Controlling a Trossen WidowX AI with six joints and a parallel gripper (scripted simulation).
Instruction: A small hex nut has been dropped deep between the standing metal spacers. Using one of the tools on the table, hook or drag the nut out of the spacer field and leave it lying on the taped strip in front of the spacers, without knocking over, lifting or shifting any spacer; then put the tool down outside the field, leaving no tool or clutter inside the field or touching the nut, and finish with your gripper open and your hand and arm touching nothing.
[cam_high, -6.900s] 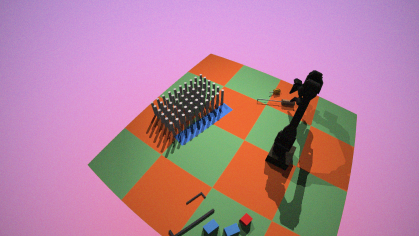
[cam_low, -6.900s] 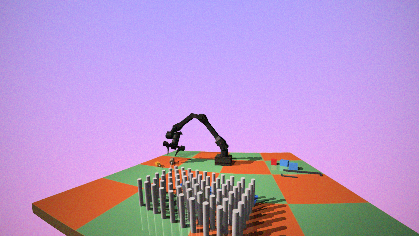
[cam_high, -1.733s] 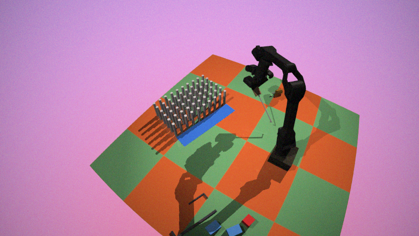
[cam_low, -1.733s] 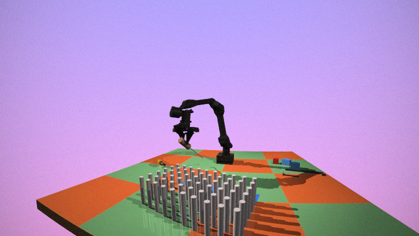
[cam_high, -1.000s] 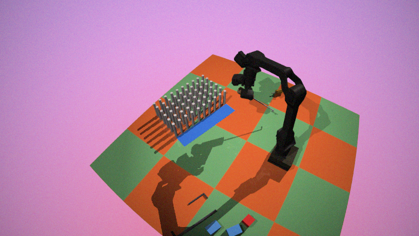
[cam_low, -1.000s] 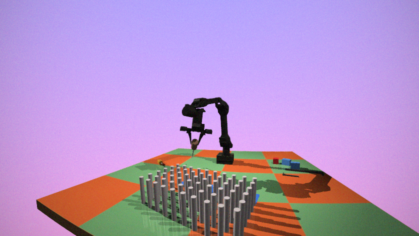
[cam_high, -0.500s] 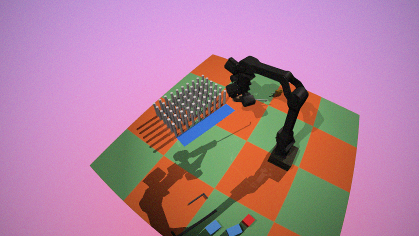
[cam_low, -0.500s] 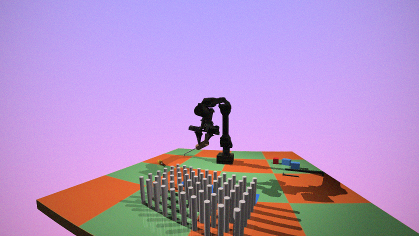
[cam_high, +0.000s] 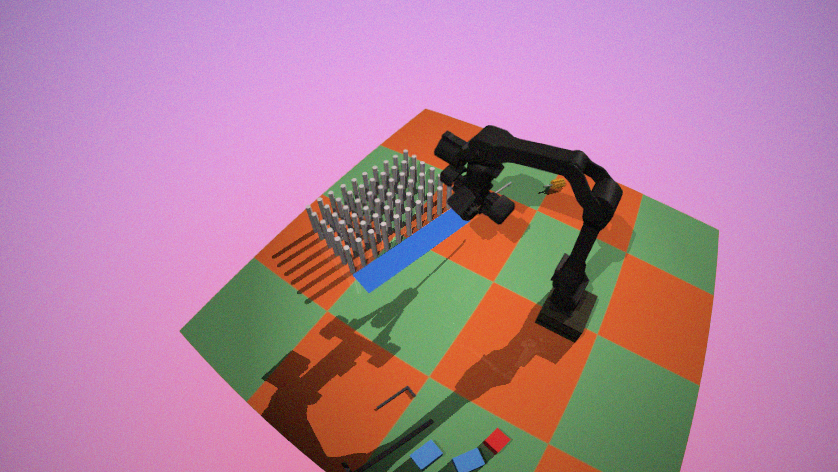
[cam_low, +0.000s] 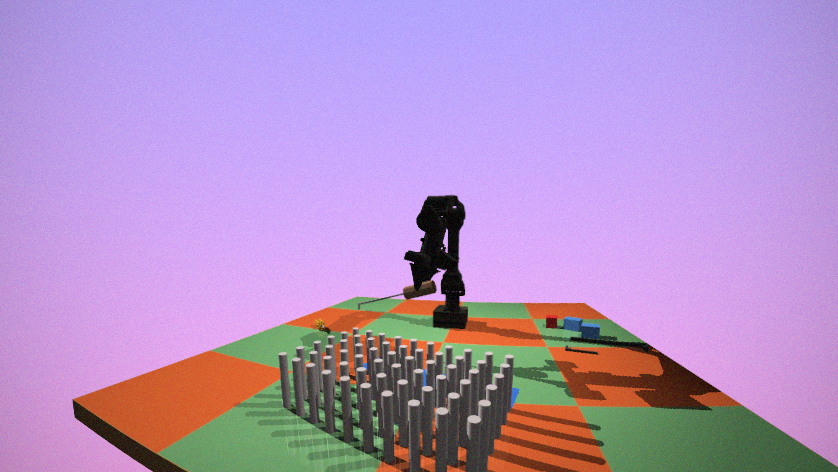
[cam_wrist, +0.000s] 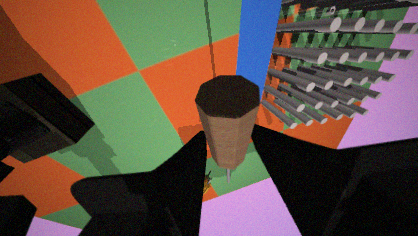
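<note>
Right now the blue taped strip is 19 cm below my gripper tip, 15 cm ahead of it and 5 cm to the left of it. The rest, counted from my gripper tip: hex nut (30 cm ahead, 18 cm below); wooden-handled hook tool (10 cm to the right, 3 cm below, 2 cm behind); yellow-handled tool (41 cm to the right, 17 cm below, 16 cm behind).
</note>
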